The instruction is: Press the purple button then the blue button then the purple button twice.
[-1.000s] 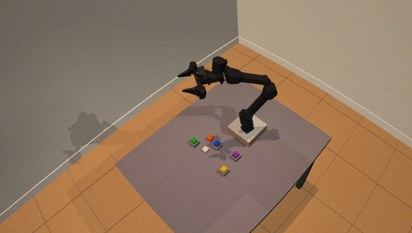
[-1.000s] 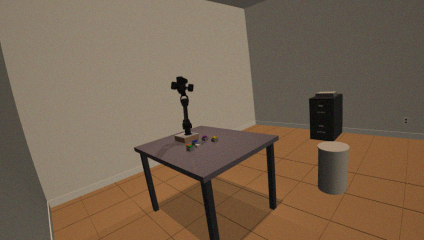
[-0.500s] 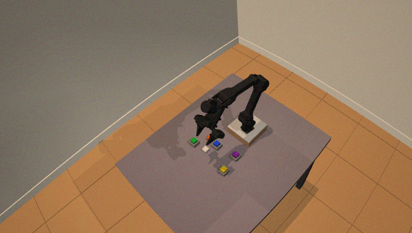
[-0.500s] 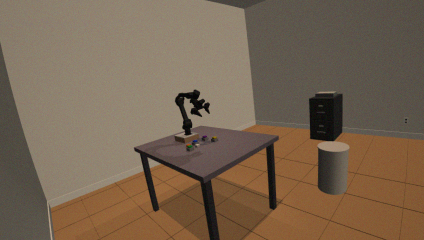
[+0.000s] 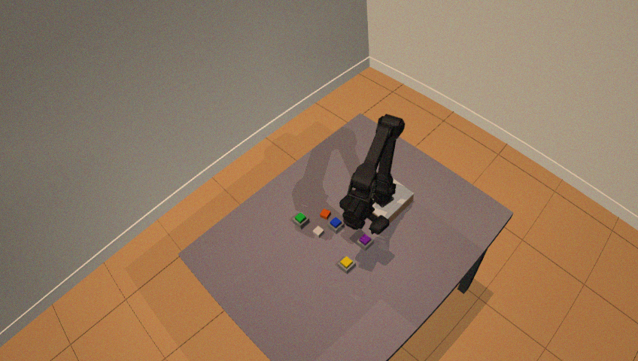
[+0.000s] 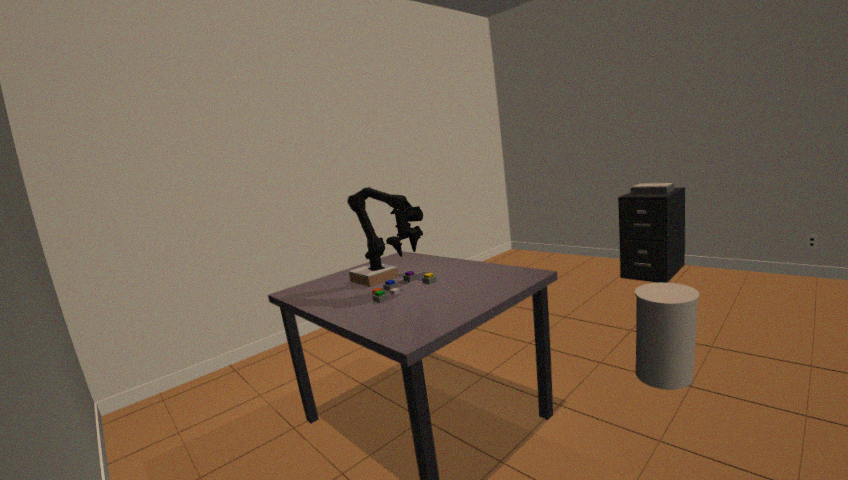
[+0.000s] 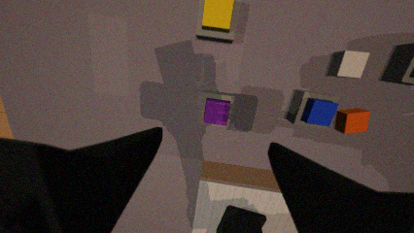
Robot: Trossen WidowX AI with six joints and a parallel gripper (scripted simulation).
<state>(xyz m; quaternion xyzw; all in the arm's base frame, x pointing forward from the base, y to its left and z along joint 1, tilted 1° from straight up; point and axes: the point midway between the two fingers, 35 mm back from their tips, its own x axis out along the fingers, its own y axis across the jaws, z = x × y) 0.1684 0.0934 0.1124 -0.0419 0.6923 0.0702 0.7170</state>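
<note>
Right now the purple button is 1 cm behind my gripper tip and 10 cm below it. The rest, counted from my gripper tip: white block 11 cm ahead, 16 cm to the right, 12 cm below; then blue button 4 cm ahead, 14 cm to the right, 10 cm below; then yellow button 11 cm ahead, 3 cm to the left, 10 cm below.
</note>
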